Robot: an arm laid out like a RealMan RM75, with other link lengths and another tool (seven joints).
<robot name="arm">
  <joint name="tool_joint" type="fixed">
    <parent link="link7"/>
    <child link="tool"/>
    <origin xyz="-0.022 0.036 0.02" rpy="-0.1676 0 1.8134"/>
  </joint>
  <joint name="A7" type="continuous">
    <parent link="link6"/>
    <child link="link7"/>
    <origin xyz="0 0 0.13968" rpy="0 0 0"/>
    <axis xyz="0 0 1"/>
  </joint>
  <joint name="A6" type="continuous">
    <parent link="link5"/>
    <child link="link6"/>
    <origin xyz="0 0 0" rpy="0 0 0"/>
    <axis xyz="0 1 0"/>
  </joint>
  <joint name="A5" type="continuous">
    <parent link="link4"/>
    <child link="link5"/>
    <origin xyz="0 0 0.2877" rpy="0 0 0"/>
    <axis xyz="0 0 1"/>
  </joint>
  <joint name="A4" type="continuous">
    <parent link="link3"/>
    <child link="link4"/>
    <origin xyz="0 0 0" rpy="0 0 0"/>
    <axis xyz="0 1 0"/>
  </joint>
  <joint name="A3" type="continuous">
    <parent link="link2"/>
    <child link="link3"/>
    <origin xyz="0 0 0.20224" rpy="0 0 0"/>
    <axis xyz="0 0 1"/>
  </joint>
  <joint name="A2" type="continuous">
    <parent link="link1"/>
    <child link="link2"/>
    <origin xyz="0 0 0" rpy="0 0 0"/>
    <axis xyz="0 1 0"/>
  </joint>
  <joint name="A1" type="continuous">
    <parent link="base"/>
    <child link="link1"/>
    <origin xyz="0 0 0.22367" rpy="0 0 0"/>
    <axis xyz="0 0 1"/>
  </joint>
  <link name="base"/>
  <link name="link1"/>
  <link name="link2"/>
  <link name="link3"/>
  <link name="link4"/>
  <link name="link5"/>
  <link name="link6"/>
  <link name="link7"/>
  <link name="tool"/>
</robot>
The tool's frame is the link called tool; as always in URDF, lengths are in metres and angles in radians. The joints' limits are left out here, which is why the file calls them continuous.
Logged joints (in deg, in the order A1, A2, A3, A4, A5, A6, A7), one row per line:
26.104 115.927 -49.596 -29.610 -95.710 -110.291 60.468
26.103 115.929 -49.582 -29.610 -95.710 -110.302 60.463
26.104 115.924 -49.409 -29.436 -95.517 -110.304 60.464
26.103 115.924 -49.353 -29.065 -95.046 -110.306 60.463
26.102 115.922 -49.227 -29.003 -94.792 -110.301 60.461
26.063 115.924 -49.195 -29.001 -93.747 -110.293 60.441
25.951 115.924 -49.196 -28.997 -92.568 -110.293 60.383
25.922 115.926 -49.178 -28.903 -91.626 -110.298 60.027
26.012 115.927 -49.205 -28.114 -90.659 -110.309 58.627
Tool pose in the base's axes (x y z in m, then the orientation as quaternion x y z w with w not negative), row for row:
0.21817 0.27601 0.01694 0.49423 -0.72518 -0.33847 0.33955
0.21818 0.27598 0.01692 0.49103 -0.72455 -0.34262 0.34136
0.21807 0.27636 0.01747 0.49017 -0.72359 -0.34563 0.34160
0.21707 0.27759 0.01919 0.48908 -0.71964 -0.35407 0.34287
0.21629 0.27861 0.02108 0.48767 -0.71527 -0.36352 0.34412
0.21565 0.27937 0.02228 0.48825 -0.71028 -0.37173 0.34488
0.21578 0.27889 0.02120 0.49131 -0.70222 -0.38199 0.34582
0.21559 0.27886 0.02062 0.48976 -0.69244 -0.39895 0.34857
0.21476 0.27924 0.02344 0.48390 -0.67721 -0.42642 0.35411
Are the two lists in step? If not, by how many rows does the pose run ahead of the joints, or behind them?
The pose runs 2 rows ahead of the joints: the pose in row i belongs to the joints in row i + 2.
